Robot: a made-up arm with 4 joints.
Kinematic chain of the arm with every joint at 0, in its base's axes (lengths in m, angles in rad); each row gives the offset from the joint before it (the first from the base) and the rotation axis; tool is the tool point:
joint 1: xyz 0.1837 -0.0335 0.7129 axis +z
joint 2: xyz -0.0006 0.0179 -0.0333 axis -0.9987 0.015 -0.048
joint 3: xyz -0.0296 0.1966 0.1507 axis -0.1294 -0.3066 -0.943
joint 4: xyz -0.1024 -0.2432 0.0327 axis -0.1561 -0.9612 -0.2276
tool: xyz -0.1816 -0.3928 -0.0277
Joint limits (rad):
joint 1: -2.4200..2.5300
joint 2: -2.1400..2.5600
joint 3: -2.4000..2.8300
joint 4: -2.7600..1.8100
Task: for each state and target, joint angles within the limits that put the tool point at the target. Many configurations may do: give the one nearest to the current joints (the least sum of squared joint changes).
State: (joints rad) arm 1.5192 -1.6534 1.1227 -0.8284
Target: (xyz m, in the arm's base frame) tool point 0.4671 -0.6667 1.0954
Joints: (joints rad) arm 2.3441 -1.1607 1.8382 -0.7637
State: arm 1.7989 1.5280 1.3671 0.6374
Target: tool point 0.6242 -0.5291 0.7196
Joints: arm 2.4000 1.3906 0.8172 0.4837
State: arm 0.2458 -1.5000 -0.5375 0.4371
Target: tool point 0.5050 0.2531 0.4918
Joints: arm -0.0183 -2.1400 -1.1269 1.3271
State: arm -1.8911 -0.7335 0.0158 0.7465
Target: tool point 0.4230 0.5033 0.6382
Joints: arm -2.4200 -0.3282 0.4376 0.6711
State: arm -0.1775 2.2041 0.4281 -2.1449
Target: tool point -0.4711 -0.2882 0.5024
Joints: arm 0.5076 2.0483 1.3419 -1.5498
